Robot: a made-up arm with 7 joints. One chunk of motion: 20 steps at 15 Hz.
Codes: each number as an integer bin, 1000 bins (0 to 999) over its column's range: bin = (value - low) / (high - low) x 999, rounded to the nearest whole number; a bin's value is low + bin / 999 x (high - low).
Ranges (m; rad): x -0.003..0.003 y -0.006..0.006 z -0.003..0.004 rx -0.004..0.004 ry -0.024..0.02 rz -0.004..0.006
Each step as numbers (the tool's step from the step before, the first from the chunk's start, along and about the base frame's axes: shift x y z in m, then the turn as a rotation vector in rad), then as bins.
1 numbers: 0.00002 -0.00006 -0.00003 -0.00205 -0.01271 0.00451
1 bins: 503 495 424 244 256 850
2 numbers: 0.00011 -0.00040 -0.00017 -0.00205 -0.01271 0.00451
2 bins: 518 466 404 244 256 850
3 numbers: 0.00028 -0.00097 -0.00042 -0.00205 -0.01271 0.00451
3 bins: 546 419 368 244 256 850
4 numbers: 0.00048 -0.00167 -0.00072 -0.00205 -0.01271 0.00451
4 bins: 579 360 325 244 256 850
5 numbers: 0.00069 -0.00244 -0.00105 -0.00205 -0.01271 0.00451
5 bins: 614 296 278 244 256 850
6 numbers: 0.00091 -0.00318 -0.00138 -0.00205 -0.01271 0.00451
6 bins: 651 235 231 244 256 850
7 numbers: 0.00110 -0.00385 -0.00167 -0.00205 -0.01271 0.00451
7 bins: 683 179 190 244 256 850
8 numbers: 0.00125 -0.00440 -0.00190 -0.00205 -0.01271 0.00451
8 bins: 708 133 157 244 256 850
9 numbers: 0.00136 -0.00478 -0.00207 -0.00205 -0.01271 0.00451
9 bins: 726 102 133 244 256 850
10 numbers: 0.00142 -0.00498 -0.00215 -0.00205 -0.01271 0.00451
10 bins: 736 85 121 244 256 850
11 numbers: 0.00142 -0.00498 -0.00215 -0.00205 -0.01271 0.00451
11 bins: 736 85 121 244 256 850
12 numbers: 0.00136 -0.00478 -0.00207 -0.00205 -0.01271 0.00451
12 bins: 726 102 133 244 256 850
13 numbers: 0.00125 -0.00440 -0.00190 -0.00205 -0.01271 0.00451
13 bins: 708 133 157 244 256 850
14 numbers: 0.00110 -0.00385 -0.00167 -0.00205 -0.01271 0.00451
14 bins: 683 179 190 244 256 850
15 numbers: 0.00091 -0.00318 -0.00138 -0.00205 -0.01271 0.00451
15 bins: 651 235 231 244 256 850
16 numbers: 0.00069 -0.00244 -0.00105 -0.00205 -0.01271 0.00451
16 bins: 614 296 278 244 256 850
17 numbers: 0.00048 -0.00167 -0.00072 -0.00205 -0.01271 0.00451
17 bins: 579 360 325 244 256 850
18 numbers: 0.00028 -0.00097 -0.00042 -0.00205 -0.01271 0.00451
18 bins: 546 419 368 244 256 850
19 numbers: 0.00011 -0.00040 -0.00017 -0.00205 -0.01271 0.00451
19 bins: 518 466 404 244 256 850
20 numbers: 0.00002 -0.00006 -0.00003 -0.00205 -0.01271 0.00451
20 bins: 503 495 424 244 256 850
